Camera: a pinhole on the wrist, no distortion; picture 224 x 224 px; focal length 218.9 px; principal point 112.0 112.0 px. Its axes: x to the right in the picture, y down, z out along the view. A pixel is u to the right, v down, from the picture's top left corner.
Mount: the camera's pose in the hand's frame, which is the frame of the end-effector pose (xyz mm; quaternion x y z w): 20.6 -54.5 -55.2 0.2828 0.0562 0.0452 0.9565
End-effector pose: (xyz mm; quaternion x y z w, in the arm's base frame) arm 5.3 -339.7 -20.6 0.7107 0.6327 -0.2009 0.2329
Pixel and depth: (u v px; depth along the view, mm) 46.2 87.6 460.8
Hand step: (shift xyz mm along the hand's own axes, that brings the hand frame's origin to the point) -52.3 -360.8 312.3
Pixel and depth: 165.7 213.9 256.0
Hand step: 110.3 -84.6 218.2
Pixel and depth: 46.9 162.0 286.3
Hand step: -29.1 -163.3 226.2
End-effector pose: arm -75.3 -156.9 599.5 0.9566 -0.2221 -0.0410 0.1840
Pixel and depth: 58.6 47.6 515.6
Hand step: -27.0 -472.5 302.2
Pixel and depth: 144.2 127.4 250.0
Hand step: 89.3 -169.4 159.8
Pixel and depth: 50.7 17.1 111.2
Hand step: 7.2 -158.1 13.7
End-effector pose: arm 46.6 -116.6 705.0 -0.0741 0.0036 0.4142 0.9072
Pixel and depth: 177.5 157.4 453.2
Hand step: 210.0 -202.7 362.9
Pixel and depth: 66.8 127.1 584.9
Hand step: -23.3 -348.5 464.4
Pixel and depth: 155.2 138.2 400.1
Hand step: 149.4 -219.5 298.1
